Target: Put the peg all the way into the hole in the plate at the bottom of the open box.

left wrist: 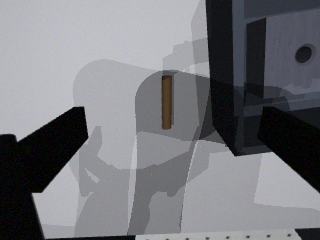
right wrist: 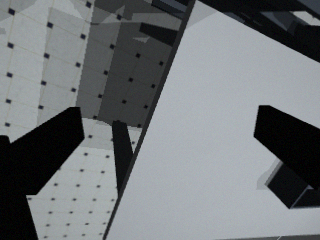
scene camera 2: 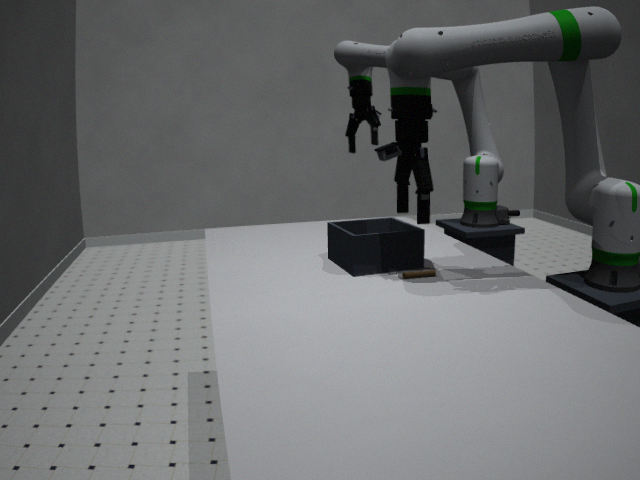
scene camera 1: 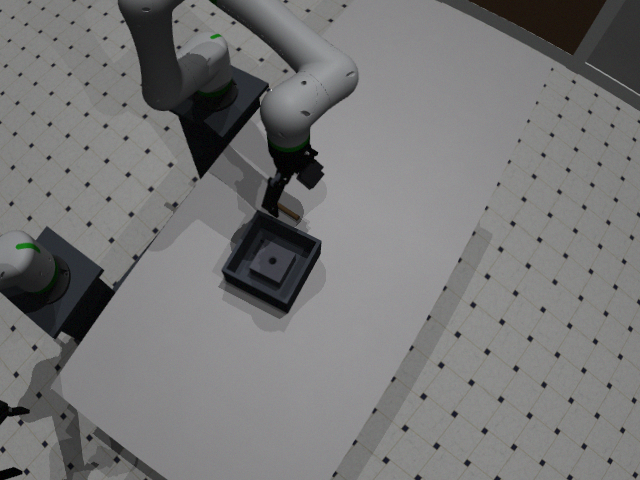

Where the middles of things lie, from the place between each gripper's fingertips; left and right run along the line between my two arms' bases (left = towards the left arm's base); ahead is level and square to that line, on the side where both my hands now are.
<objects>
The grey plate (scene camera 1: 272,263) lies 50 mm ahead of my left hand (scene camera 2: 412,217), 150 mm to the right of it and 110 mm below it. Also, from my left hand: dark box (scene camera 2: 359,247) 50 mm ahead, 150 mm to the right, 130 mm below.
Now: the grey plate 15 cm ahead of my right hand (scene camera 2: 363,148), 74 cm to the left of it and 22 cm below it. Also, from my right hand: dark box (15 cm ahead, 74 cm to the left, 24 cm below).
</objects>
